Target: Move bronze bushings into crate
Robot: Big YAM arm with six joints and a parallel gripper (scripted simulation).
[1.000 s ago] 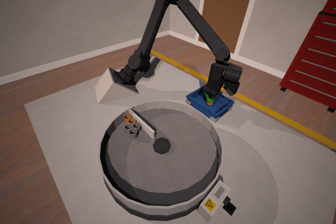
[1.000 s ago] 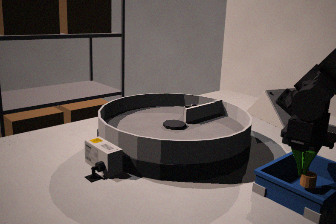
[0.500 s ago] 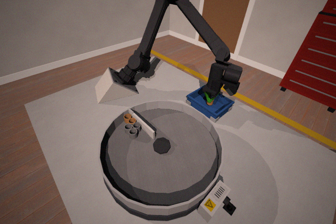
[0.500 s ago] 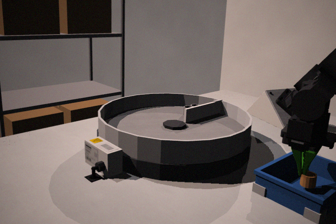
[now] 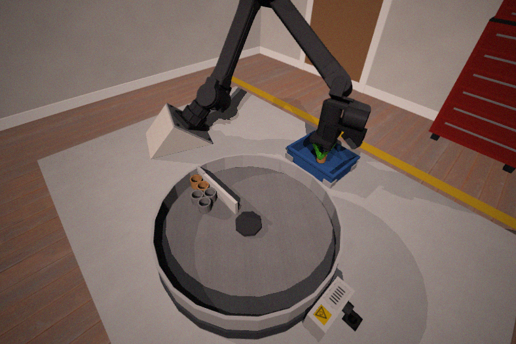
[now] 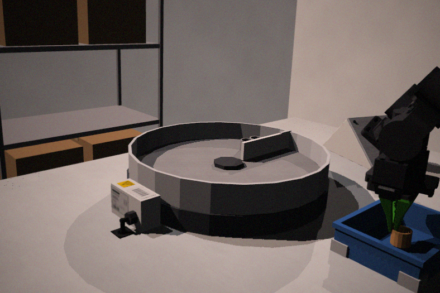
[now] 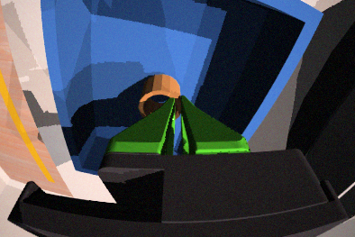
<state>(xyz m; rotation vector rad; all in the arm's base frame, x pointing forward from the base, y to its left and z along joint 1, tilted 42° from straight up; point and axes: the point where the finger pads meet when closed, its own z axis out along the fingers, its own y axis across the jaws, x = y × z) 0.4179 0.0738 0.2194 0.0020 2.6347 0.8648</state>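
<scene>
Now: the blue crate 1 cm to the left of my hand and 1 cm below it. Round my hand: turntable (1 cm ahead, 36 cm to the right, 2 cm above).
</scene>
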